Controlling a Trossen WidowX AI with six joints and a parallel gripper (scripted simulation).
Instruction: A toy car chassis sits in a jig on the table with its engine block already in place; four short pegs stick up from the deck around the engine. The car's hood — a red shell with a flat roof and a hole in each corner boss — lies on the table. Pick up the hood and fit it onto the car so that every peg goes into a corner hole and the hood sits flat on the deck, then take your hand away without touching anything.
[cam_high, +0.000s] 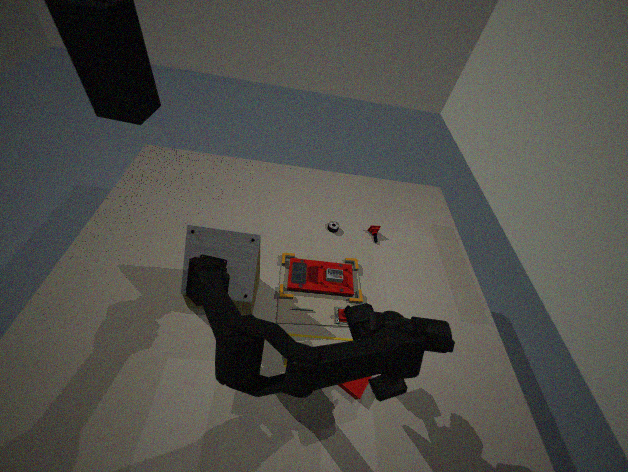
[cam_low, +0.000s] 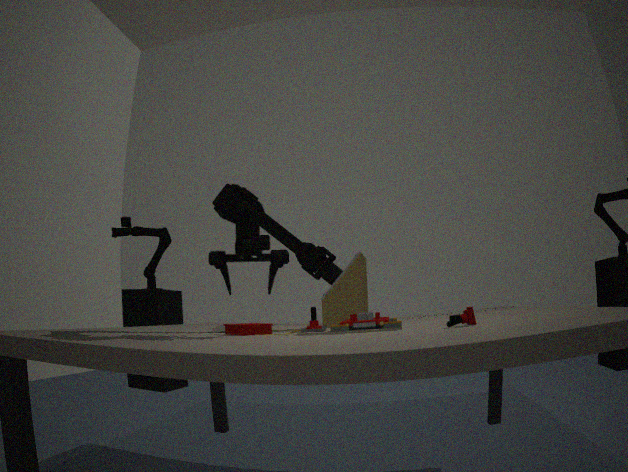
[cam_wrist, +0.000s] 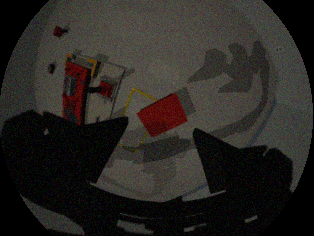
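My gripper tip is now 10 mm past the red hood, 10 mm to the left of it and 80 mm above it. The rest, counted from my gripper tip: grey wheel: 90 mm behind, 480 mm to the left, 90 mm below.
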